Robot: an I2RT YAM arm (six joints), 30 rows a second.
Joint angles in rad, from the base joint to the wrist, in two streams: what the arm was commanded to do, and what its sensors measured. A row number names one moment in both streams.
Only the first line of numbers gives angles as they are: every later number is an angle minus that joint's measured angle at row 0.
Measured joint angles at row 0:
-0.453, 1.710, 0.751, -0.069, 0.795, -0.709
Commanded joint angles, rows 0 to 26:
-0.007, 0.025, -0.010, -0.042, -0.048, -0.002
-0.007, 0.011, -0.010, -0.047, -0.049, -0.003
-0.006, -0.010, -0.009, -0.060, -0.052, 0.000
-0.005, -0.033, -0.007, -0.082, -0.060, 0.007
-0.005, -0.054, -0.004, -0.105, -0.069, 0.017
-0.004, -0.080, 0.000, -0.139, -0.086, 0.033
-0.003, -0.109, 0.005, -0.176, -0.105, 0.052
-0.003, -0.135, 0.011, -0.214, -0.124, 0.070
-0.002, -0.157, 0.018, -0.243, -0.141, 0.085
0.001, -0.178, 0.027, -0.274, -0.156, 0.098
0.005, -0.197, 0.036, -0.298, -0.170, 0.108
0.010, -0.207, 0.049, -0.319, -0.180, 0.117
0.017, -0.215, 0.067, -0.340, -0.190, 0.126
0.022, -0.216, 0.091, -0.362, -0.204, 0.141
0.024, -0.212, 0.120, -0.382, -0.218, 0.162
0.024, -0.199, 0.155, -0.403, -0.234, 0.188
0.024, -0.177, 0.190, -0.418, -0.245, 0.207
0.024, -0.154, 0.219, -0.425, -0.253, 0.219
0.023, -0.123, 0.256, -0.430, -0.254, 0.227
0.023, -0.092, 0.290, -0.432, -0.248, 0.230
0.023, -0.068, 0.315, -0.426, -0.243, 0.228
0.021, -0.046, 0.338, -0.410, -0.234, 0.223
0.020, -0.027, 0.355, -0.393, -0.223, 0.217
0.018, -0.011, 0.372, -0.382, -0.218, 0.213
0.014, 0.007, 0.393, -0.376, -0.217, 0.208
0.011, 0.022, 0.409, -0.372, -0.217, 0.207
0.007, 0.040, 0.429, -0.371, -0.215, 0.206
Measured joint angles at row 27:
0.017, 0.009, 0.385, -0.368, -0.216, 0.190
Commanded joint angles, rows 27 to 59:
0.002, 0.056, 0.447, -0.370, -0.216, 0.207
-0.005, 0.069, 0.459, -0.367, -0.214, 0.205
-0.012, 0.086, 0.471, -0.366, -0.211, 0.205
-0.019, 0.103, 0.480, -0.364, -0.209, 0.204
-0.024, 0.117, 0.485, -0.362, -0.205, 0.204
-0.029, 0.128, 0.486, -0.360, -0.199, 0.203
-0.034, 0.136, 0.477, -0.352, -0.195, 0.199
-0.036, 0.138, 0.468, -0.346, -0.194, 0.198
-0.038, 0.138, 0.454, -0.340, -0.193, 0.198
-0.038, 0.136, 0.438, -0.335, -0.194, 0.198
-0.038, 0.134, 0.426, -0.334, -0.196, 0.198
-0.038, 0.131, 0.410, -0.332, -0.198, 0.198
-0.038, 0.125, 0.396, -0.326, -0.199, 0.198
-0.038, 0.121, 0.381, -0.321, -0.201, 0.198
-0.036, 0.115, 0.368, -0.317, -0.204, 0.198
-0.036, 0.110, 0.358, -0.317, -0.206, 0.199
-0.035, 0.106, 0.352, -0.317, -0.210, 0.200
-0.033, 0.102, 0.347, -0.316, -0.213, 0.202
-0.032, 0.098, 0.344, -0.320, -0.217, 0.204
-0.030, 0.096, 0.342, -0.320, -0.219, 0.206
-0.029, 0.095, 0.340, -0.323, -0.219, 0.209
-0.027, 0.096, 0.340, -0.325, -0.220, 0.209
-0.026, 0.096, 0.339, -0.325, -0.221, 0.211
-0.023, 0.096, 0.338, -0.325, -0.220, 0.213
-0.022, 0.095, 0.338, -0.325, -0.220, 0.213
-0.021, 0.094, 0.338, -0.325, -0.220, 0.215
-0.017, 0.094, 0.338, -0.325, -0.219, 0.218
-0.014, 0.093, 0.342, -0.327, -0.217, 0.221
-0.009, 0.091, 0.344, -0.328, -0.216, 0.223
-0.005, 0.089, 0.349, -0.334, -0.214, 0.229
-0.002, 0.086, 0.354, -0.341, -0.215, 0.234
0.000, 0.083, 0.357, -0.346, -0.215, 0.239
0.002, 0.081, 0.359, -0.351, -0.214, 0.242
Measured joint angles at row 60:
-0.008, 0.115, 0.347, -0.317, -0.208, 0.212
